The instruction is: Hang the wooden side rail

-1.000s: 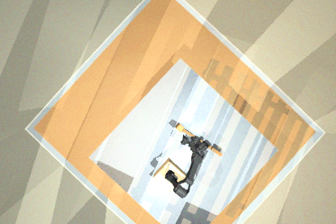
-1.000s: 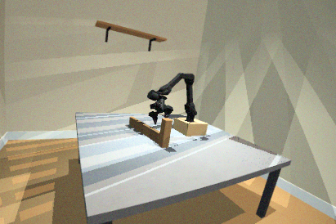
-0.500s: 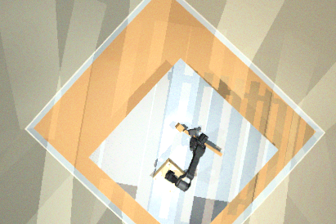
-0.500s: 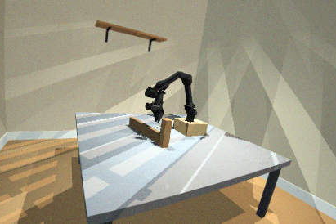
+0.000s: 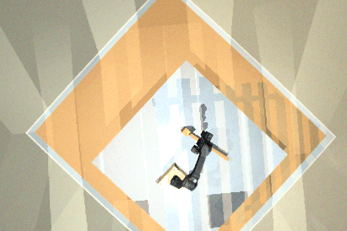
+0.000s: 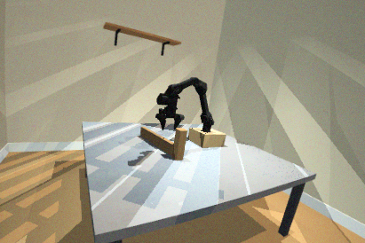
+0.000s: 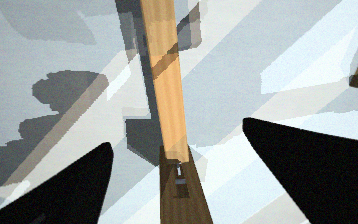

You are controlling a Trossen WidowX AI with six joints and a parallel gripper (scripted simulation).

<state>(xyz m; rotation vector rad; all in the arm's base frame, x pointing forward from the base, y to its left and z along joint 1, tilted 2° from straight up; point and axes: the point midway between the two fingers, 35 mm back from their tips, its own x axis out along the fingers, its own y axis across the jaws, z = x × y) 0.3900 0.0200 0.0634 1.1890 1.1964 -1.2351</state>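
My gripper tip is now 1 cm short of the headboard post, 12 cm to the right of it and 5 cm above it.
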